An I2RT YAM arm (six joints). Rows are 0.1 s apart.
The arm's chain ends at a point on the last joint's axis. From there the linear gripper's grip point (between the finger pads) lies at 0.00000 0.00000 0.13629 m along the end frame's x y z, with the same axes.
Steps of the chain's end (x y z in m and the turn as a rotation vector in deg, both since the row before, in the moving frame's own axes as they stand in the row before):
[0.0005 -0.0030 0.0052 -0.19 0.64 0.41]
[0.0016 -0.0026 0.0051 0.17 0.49 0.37]
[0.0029 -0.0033 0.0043 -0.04 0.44 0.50]
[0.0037 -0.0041 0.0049 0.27 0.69 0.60]
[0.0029 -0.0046 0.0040 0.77 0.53 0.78]
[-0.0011 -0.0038 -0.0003 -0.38 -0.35 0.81]
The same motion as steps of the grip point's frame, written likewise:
[0.0020 -0.0025 0.0052 -0.19 0.64 0.41]
[0.0028 -0.0030 0.0051 0.17 0.49 0.37]
[0.0039 -0.0032 0.0043 -0.04 0.44 0.50]
[0.0053 -0.0047 0.0049 0.27 0.69 0.60]
[0.0042 -0.0064 0.0040 0.77 0.53 0.78]
[-0.0019 -0.0029 -0.0003 -0.38 -0.35 0.81]

